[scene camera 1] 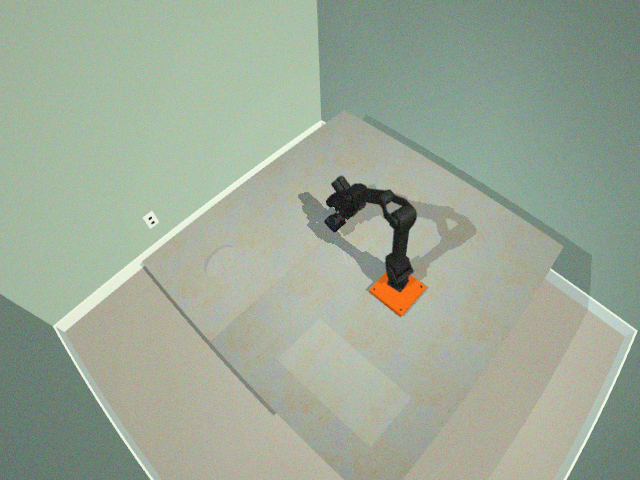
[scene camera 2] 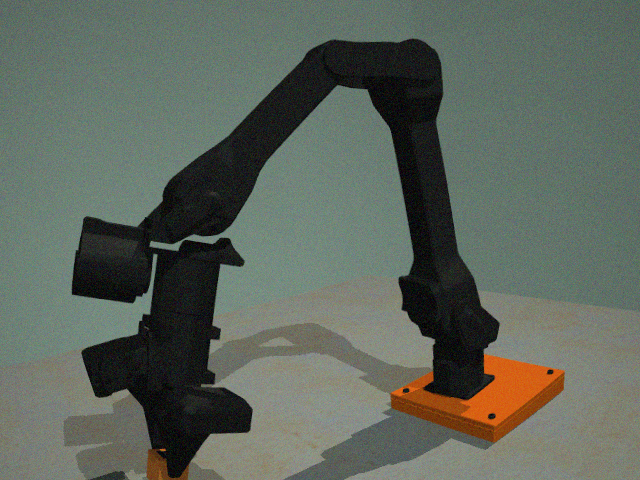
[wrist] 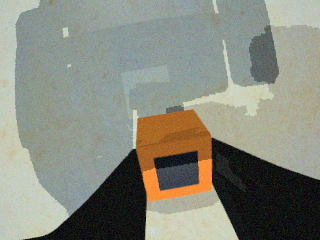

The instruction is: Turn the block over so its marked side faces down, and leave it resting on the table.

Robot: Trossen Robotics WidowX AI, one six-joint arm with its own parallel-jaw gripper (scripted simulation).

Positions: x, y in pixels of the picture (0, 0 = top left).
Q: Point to a block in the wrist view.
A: At 174, 150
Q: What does my gripper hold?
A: A block.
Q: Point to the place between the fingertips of my gripper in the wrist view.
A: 172, 150
